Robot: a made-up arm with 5 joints.
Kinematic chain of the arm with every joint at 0, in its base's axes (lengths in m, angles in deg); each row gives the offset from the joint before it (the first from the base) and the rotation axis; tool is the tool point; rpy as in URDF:
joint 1: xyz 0 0 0.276 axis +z
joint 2: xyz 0 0 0 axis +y
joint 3: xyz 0.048 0 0.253 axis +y
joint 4: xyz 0.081 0 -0.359 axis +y
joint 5: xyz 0.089 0 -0.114 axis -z
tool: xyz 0 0 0 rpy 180 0 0
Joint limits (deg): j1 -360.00..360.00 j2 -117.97..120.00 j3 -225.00..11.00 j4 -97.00..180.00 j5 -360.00..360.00
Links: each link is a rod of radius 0.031 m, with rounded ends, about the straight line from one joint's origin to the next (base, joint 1, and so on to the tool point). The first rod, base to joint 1, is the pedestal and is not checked.
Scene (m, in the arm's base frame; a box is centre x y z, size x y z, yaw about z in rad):
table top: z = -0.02
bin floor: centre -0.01 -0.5 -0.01 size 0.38 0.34 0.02 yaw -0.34
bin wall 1: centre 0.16 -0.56 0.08 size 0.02 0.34 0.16 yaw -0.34
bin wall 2: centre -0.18 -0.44 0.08 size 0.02 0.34 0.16 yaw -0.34
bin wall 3: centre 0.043 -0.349 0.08 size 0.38 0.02 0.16 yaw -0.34
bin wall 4: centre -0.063 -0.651 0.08 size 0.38 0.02 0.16 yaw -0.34
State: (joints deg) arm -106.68 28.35 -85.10 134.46 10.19
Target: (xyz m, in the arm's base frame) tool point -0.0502 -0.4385 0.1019
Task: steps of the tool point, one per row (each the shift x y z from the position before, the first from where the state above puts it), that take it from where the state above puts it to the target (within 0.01 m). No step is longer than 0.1 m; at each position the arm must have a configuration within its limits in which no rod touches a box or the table.
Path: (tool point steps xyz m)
1: 0.0320 -0.0263 -0.0654
2: 0.0368 -0.0151 -0.0682

